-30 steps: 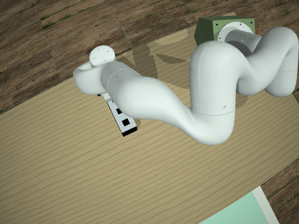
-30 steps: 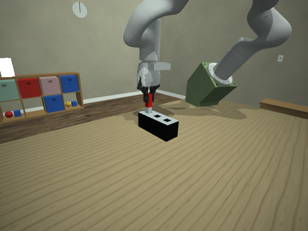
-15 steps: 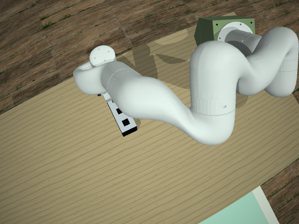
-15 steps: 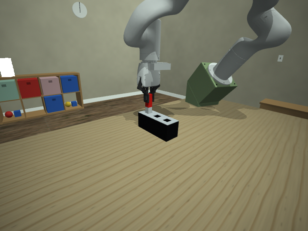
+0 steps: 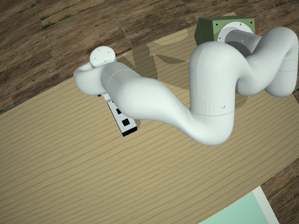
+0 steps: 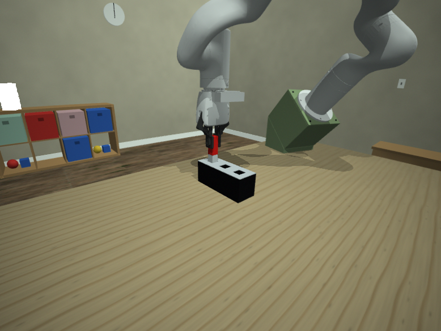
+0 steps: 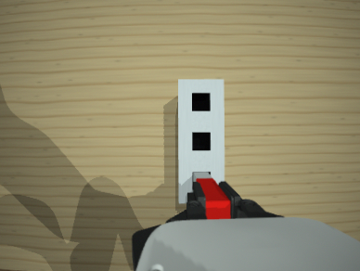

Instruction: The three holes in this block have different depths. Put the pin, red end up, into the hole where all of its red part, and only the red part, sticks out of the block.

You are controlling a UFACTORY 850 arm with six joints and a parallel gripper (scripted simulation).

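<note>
My hand is 1 cm above the pin. From my hand the other things lie so: block: 10 cm below, 6 cm to the left.
</note>
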